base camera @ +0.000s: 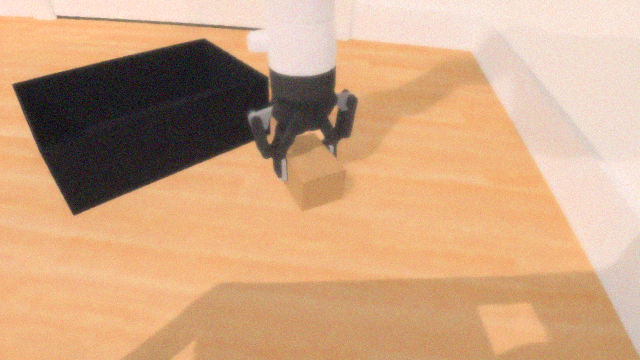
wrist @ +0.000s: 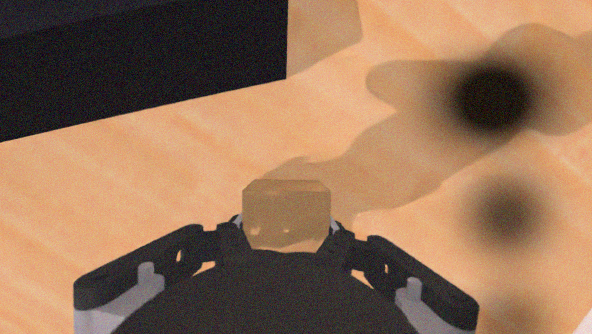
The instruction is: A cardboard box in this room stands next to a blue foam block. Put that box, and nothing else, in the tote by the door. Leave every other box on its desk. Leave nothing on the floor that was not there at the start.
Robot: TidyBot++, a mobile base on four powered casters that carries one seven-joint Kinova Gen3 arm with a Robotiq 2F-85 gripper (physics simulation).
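Frame: origin at the arm's base, x down, y back, z left, level; centimetres.
Seen in the pictures: gripper, fingertip midpoint: (base camera: 305,171) (wrist: 286,223).
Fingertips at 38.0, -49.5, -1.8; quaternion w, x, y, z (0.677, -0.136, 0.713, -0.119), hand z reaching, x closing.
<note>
Offsets run from my fingertips to a thing's top centre, as dx, dy, dz. Level surfaces: height alone.
A small tan cardboard box {-3.4, +0.9, -0.3} (base camera: 317,170) (wrist: 286,212) sits on the wooden floor, to the right of the black tote {-8.4, -10.3, +23.3} (base camera: 145,150) (wrist: 150,75) and apart from it. My gripper (base camera: 308,163) (wrist: 286,223) points down over the box and is shut on it, with one finger pad against each side. The rear part of the box is hidden under the gripper in the base camera view. The inside of the tote is dark, and its floor cannot be made out. The blue foam block does not show in either view.
A white wall with a baseboard (base camera: 545,135) runs along the right. A white panel (base camera: 160,11) with a dark gap beneath it stands behind the tote. Shadows lie across the floor {dx +1.6} (base camera: 250,240). Dark blurred spots cover parts of the right side of the wrist view.
</note>
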